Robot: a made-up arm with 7 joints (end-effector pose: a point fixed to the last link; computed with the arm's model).
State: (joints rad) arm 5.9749 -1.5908 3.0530 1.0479 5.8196 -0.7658 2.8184
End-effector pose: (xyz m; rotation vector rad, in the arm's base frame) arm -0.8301 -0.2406 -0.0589 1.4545 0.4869 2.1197
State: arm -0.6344 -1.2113 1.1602 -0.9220 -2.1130 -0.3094 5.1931
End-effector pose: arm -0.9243 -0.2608 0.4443 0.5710 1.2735 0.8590
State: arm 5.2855 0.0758 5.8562 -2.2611 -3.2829 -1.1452 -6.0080
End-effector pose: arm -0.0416 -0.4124 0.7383 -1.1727 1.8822 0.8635
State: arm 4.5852 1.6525 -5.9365 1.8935 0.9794 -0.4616 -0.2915
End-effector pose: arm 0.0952 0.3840 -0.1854 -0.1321 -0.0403 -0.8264
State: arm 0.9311 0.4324 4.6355 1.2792 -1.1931 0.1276 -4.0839
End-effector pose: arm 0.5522 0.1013 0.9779 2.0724 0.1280 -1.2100
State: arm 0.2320 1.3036 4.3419 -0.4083 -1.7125 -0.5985 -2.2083
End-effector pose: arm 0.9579 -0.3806 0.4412 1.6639 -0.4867 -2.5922
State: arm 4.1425 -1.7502 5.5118 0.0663 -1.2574 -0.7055 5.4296
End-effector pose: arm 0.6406 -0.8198 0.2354 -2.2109 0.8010 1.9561
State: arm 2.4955 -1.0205 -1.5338 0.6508 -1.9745 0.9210 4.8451
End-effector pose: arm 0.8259 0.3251 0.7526 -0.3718 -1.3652 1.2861
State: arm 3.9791 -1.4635 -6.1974 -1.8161 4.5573 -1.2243 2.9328
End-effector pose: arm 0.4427 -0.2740 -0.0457 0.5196 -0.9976 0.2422
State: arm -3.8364 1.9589 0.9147 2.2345 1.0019 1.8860 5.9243
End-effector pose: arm -0.3601 0.0426 0.2314 -2.3202 1.8668 -0.1175
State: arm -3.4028 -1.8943 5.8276 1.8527 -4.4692 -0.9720 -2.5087
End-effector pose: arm 0.5232 -0.1550 0.5457 -0.7329 1.9640 1.5862
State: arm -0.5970 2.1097 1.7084 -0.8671 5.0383 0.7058 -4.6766
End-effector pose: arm 0.3863 0.6637 -0.2299 0.4298 0.0179 0.0280
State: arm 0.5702 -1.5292 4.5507 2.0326 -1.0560 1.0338 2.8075
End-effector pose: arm -0.0468 0.4401 0.1843 -0.3181 -0.5524 0.3879
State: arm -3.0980 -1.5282 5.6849 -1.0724 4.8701 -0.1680 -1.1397
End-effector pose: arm 0.8176 0.2799 0.0067 0.9733 0.7490 -2.4443
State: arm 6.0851 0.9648 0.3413 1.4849 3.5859 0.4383 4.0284
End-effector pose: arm 0.8276 -0.0097 0.3030 0.8973 -0.7958 -1.3926
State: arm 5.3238 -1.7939 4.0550 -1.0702 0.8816 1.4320 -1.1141
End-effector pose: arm -0.3643 -0.7995 0.4461 -0.1952 1.9186 0.2011
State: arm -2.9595 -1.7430 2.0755 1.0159 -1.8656 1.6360 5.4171
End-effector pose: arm 0.8022 0.1860 0.1933 1.9799 -1.8091 -0.2350
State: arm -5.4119 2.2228 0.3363 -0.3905 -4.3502 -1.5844 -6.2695
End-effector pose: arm 0.5888 -0.4722 -0.1793 0.9895 -0.0918 -0.7914
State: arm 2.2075 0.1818 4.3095 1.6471 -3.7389 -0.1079 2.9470
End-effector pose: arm 0.4558 -0.1964 0.8492 -1.5834 -0.6788 1.5874
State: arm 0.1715 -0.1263 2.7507 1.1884 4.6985 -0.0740 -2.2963
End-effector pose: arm -0.5840 -0.0769 1.0113 1.9736 0.9977 1.6026
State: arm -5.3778 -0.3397 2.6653 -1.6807 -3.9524 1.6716 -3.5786
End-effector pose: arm 0.2711 0.0855 0.7831 0.6635 -0.0853 -0.7327
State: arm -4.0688 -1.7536 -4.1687 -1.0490 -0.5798 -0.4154 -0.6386
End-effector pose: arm 0.8081 0.3625 0.4032 -0.9576 -1.5844 0.1775
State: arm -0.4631 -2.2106 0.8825 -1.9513 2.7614 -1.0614 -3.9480
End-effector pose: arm -0.3761 0.2318 -0.1727 -1.1102 1.0240 -2.7042
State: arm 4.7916 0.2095 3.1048 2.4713 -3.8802 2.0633 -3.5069
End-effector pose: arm -0.1076 -0.1809 0.7593 -1.7412 1.9353 -0.5396
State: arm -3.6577 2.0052 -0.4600 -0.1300 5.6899 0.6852 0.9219
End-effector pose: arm -0.8080 -0.4979 -0.1014 -0.7215 0.7048 0.6711
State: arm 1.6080 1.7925 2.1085 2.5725 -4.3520 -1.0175 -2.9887
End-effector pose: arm -0.2523 -0.1116 0.3195 0.6164 0.8605 -0.8250
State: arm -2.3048 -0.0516 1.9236 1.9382 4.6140 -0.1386 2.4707
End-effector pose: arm 0.5001 0.1446 0.6696 1.3297 -0.3788 -1.8040
